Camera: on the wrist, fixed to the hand. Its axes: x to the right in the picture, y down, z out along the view.
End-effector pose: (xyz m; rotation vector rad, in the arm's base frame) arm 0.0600 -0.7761 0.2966 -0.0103 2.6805 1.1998
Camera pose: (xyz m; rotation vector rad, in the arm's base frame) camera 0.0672 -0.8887 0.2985 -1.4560 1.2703 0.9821
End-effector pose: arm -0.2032 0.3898 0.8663 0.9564 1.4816 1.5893
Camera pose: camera -0.2682 0.3426 0.7871 -0.2953 0.9954 0.5084
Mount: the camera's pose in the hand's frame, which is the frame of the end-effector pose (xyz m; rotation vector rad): -0.0161 -0.0746 -0.0831 -0.4757 -0.2963 -1.5393
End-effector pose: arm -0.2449 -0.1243 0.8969 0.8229 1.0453 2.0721
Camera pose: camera -0.2787 -0.1381 0.7901 -0.0527 0.5755 0.7398
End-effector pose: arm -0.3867 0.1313 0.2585 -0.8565 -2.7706 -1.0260
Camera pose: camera -0.4227 0.0257 0.2756 -0.9604 1.8841 1.0303
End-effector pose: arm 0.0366 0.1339 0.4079 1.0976 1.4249 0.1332
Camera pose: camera -0.0743 0.1264 0.3885 -0.5081 1.4939 -0.7230
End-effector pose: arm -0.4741 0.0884 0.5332 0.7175 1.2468 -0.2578
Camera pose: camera -0.5843 0.0804 0.5103 -0.7987 1.2670 -1.2054
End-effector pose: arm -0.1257 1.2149 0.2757 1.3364 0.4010 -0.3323
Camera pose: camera -0.1814 1.2811 0.2033 0.2636 1.1259 -1.5605
